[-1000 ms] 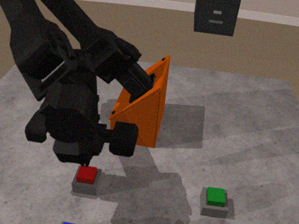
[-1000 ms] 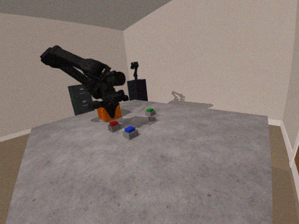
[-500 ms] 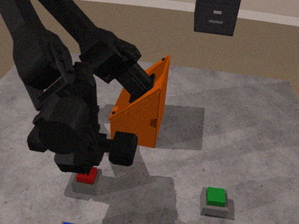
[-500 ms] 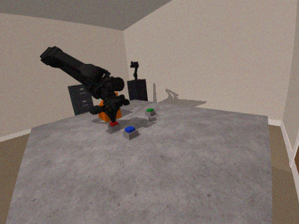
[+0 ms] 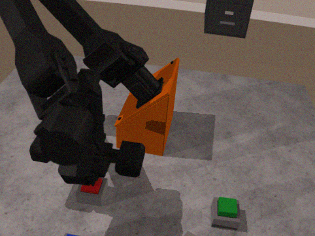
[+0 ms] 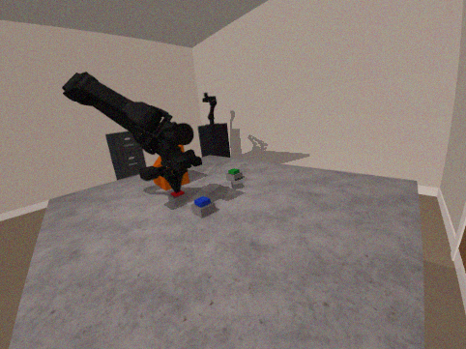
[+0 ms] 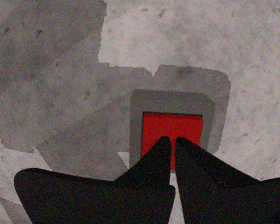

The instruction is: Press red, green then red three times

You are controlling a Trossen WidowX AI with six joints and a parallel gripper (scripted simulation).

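Right now the red button is 1 cm below my gripper tip. Also, from my gripper tip: blue button (13 cm ahead); then green button (2 cm ahead, 25 cm to the left); then small grey block (9 cm ahead, 19 cm to the left, 2 cm below).
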